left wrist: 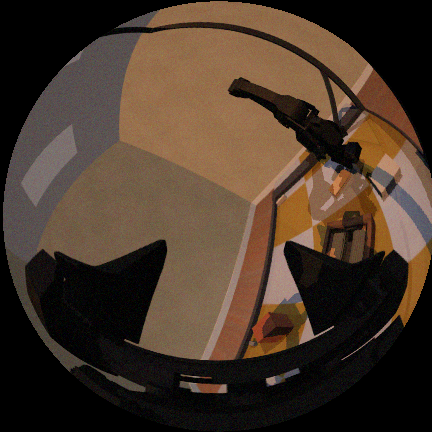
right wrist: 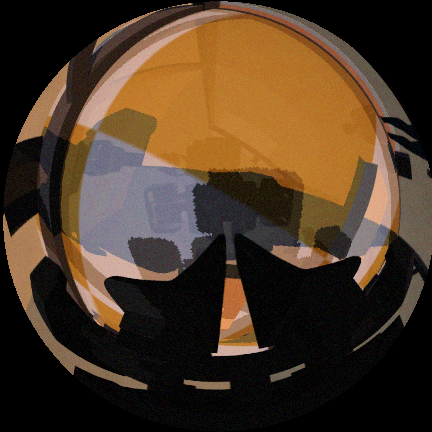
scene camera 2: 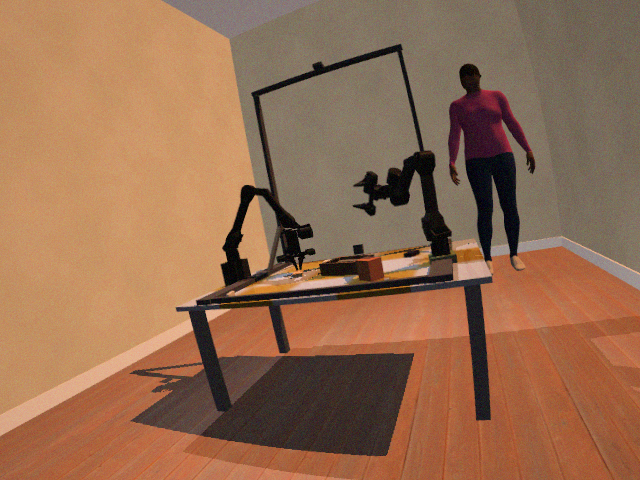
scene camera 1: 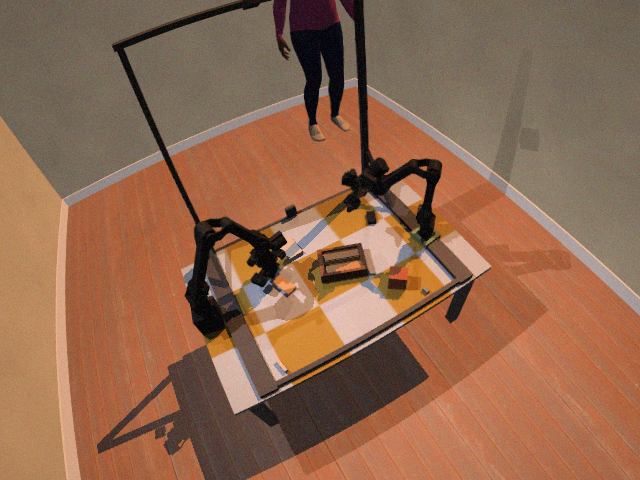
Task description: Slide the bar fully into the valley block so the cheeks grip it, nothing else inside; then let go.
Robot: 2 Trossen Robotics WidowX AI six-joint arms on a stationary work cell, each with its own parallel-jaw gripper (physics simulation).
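Frame: origin at the left arm's base, x right, y ahead, z up, level; centimetres.
Seen in the pictures: left gripper, between the fingertips: (left wrist: 227, 247) (scene camera 2: 353, 196) (scene camera 1: 352, 205); right gripper, between the fingertips: (left wrist: 350, 168) (right wrist: 229, 239) (scene camera 1: 273, 277); left arm's base, origin of its link: (scene camera 2: 441, 254) (scene camera 1: 426, 233); right arm's base, origin of its link: (left wrist: 300, 129) (scene camera 2: 233, 261) (scene camera 1: 202, 308).
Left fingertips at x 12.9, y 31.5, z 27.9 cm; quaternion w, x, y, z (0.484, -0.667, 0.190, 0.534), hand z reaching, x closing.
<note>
Pixels of each thing's top centre, then the offset from my left fingertips to it.
- orange bar, centre of its top: (right wrist: 214, 311) (left wrist: 338, 180) (scene camera 1: 283, 284) dx +6.1, dy +32.9, dz -29.4 cm
- valley block, centre of its top: (left wrist: 341, 260) (scene camera 1: 341, 259) (scene camera 2: 346, 259) dx -1.1, dy +7.8, dz -25.8 cm
- red-brown block, centre of its top: (left wrist: 262, 327) (scene camera 2: 368, 258) (scene camera 1: 398, 273) dx -22.7, dy -4.6, dz -23.5 cm
- pale flat piece, centre of its top: (right wrist: 372, 223) (left wrist: 384, 171) (scene camera 1: 289, 247) dx +20.9, dy +20.7, dz -28.9 cm
The orange bar (scene camera 1: 286, 286) (left wrist: 337, 183) lies flat on the checked table, left of the valley block (scene camera 1: 344, 275) (scene camera 2: 337, 267) (left wrist: 327, 243), a dark brown open frame at the table's middle. A small orange patch shows inside the block. My right gripper (scene camera 1: 267, 284) (scene camera 2: 296, 262) (right wrist: 229, 239) points down at the table beside the bar's left end with its fingers almost together. In the right wrist view the bar (right wrist: 233, 298) shows through the narrow gap, below the fingers. My left gripper (scene camera 1: 350, 192) (scene camera 2: 364, 193) (left wrist: 227, 247) is open and empty, high over the far edge.
A red-brown block (scene camera 1: 398, 277) (scene camera 2: 370, 269) (left wrist: 273, 326) stands right of the valley block. Small dark cubes (scene camera 1: 290, 210) (scene camera 1: 370, 217) sit near the far edge. A pale flat piece (scene camera 1: 292, 248) lies by my right wrist. A person (scene camera 1: 318, 48) (scene camera 2: 485, 157) stands beyond the table.
</note>
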